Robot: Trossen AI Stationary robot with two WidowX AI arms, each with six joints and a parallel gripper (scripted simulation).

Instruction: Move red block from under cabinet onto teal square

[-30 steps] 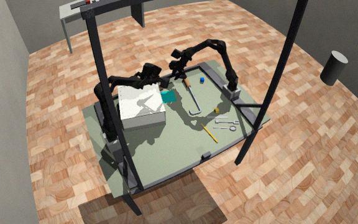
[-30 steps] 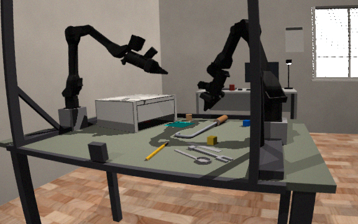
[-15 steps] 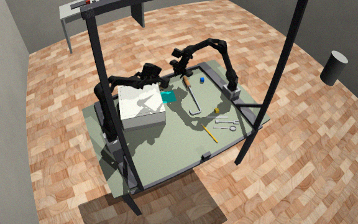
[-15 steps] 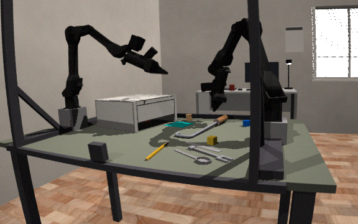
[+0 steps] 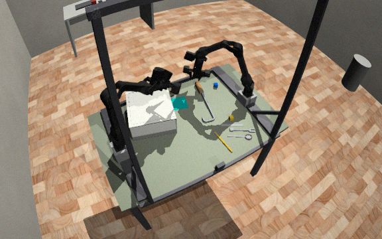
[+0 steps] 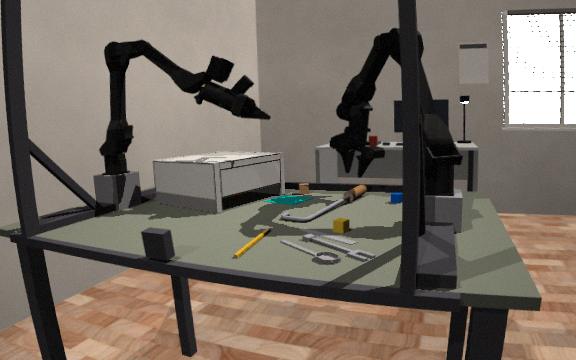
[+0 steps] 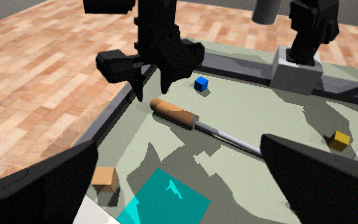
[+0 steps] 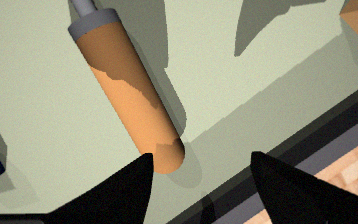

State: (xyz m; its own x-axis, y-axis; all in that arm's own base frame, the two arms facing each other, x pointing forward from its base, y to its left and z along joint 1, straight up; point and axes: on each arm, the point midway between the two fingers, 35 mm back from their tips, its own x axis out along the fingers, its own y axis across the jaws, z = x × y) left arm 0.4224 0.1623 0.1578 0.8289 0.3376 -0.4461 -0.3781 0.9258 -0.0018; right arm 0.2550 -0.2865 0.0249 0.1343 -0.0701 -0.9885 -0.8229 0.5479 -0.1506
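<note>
My right hand is 7 cm past the blue cube, 13 cm to the left of it and 9 cm above it. The rest, counted from my right hand: hook tool (15 cm behind, 5 cm to the left, 9 cm below); teal square (9 cm behind, 18 cm to the left, 10 cm below); brown cube (2 cm ahead, 17 cm to the left, 8 cm below).
</note>
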